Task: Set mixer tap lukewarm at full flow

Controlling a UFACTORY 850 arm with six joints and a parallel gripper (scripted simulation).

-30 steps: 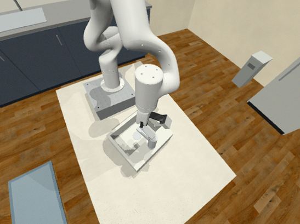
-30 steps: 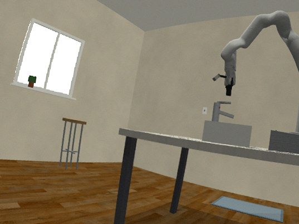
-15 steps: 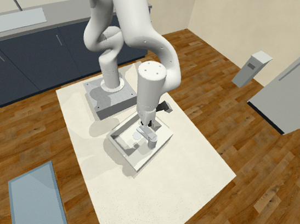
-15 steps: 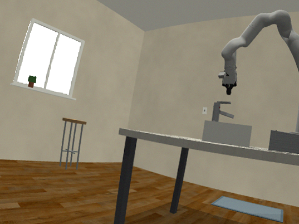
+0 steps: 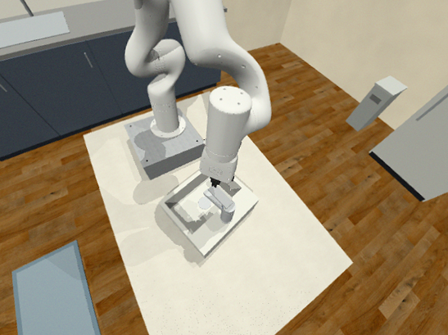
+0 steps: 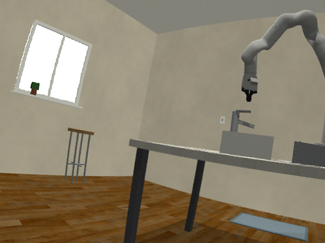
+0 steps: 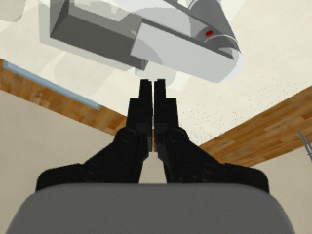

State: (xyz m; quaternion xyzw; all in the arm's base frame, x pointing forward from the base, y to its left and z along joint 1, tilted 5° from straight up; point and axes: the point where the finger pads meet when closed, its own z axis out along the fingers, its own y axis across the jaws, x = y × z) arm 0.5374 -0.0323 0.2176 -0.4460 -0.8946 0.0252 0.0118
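My gripper is now 3 cm short of the grey lever, 1 cm to the right of it and 9 cm above it. From my hand the other things lie so: grey mixer tap: 5 cm ahead, 1 cm to the left, 13 cm below; then sink basin: 4 cm behind, 1 cm to the right, 32 cm below.
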